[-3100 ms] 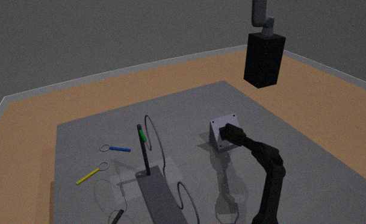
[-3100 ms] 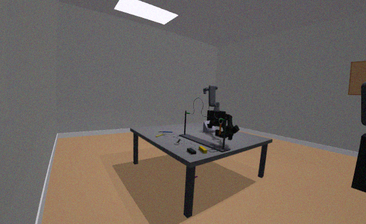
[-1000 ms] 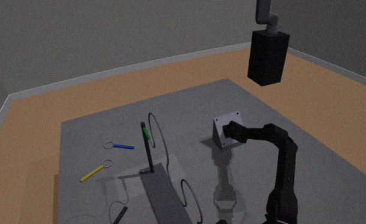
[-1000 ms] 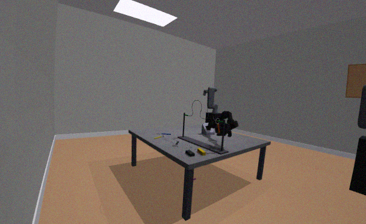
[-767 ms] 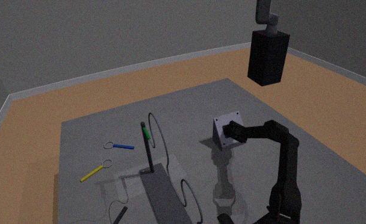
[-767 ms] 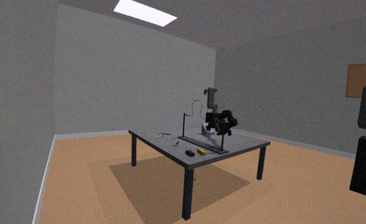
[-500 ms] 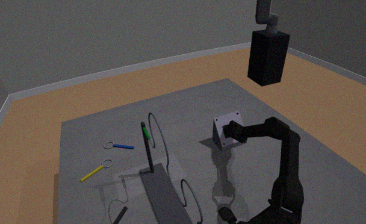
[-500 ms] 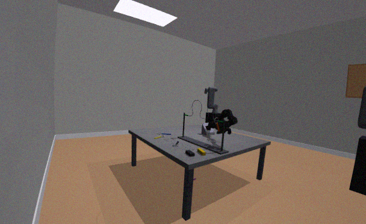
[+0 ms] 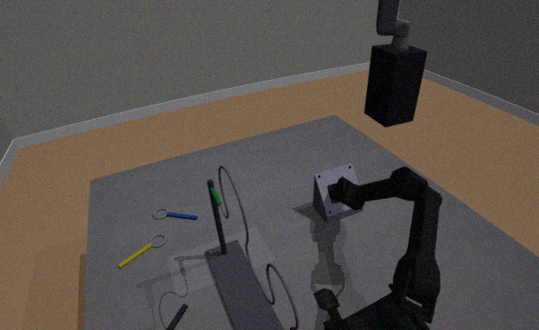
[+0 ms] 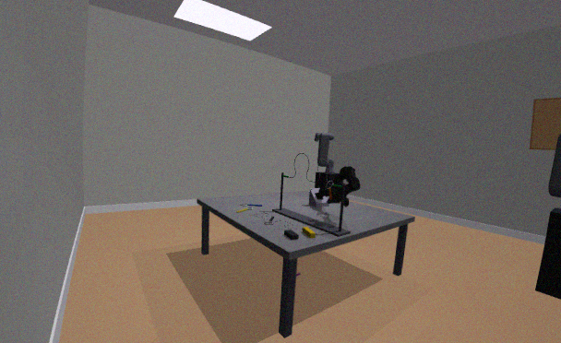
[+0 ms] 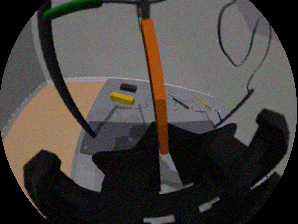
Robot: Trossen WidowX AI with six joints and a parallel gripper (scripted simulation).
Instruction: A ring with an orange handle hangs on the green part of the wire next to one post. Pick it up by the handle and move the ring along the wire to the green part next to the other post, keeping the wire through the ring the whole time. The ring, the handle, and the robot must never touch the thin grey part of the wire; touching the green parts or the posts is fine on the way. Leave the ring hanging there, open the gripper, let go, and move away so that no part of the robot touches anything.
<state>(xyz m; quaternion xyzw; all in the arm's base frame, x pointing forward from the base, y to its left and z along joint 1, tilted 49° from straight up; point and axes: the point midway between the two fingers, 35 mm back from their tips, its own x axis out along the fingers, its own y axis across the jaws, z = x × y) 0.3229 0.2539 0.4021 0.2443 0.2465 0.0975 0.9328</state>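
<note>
My gripper tip is now 9 cm below the orange-handled ring, 3 cm to the right of it and 2 cm short of it. The rest, counted from my gripper tip: yellow-handled ring: 55 cm to the right, 30 cm ahead, 15 cm below; black block: 32 cm ahead, 14 cm below, 7 cm to the left; yellow block: 21 cm ahead, 14 cm below, 9 cm to the left.
</note>
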